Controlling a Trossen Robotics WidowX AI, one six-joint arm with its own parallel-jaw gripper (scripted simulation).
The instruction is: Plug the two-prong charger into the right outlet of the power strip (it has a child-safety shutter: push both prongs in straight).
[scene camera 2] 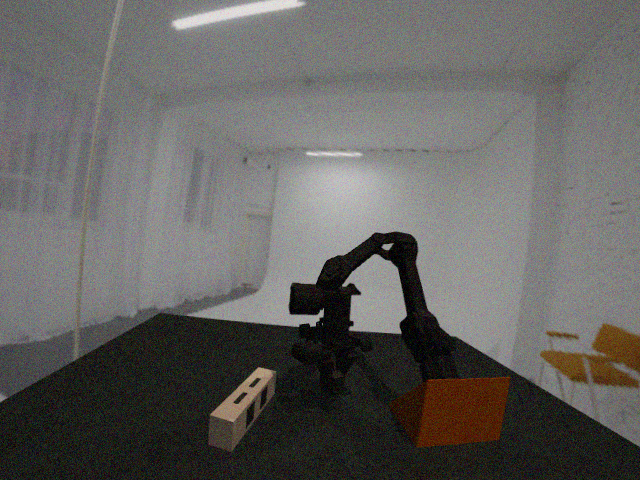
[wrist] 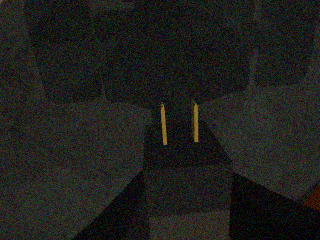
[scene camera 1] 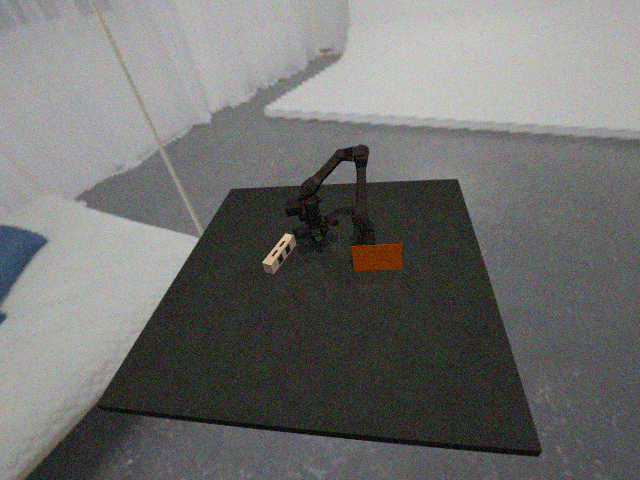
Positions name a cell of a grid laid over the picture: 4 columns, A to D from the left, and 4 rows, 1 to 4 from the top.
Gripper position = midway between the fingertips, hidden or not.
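Scene:
You can find my gripper in scene camera 1 (B3), and it's there in scene camera 2 (C4) and in the wrist view (C3) as well.

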